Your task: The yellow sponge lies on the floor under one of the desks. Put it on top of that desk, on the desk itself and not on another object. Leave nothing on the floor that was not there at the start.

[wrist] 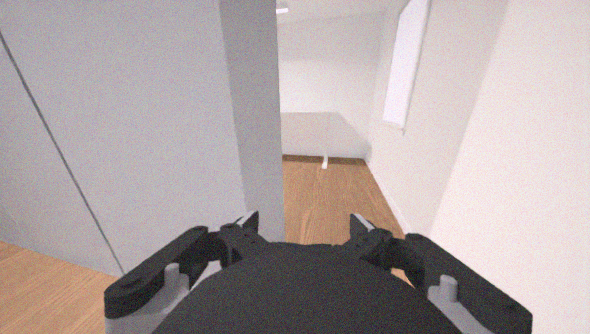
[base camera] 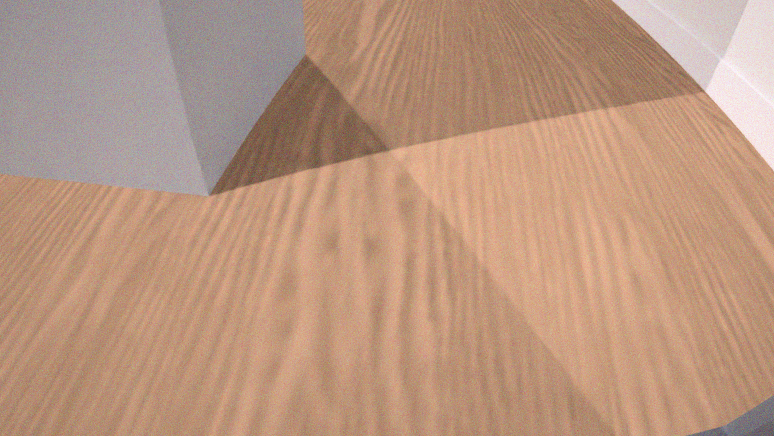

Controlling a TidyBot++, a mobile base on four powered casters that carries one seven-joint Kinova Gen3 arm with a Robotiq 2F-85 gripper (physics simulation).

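Places are measured from the arm's base along level axes (x ahead, y left, z up), in centimetres.
Pixels of known places: gripper, fingertip midpoint: (wrist: pixel 303 222).
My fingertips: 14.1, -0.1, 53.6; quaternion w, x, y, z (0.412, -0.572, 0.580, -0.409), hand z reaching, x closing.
Behind a point stands the place of what it marks, as x, y, z.
My gripper (wrist: pixel 303 222) {14.1, -0.1, 53.6} is open, with nothing between its fingers, and points level along a passage between a grey cabinet and a white wall. The yellow sponge does not show in the base camera view or in the wrist view. No desk can be made out for certain; a thin white upright (wrist: pixel 325 162) {295.1, -43.5, -36.3} with a foot on the floor stands near the far wall in the wrist view, and what it belongs to is unclear.
The tall grey cabinet (base camera: pixel 97 97) {53.9, 33.3, -25.0} (wrist: pixel 135 110) {58.4, 57.9, 63.2} stands close at the left, its corner reaching the wooden floor (base camera: pixel 352 324) {32.6, 1.9, -39.7} (wrist: pixel 325 195) {179.1, -28.6, -39.7}. The white wall (base camera: pixel 758 59) {78.7, -82.4, -25.5} (wrist: pixel 530 150) {59.0, -78.7, 49.0} runs along the right. A bright window (wrist: pixel 404 65) {197.6, -103.7, 102.0} is in the wall further on.
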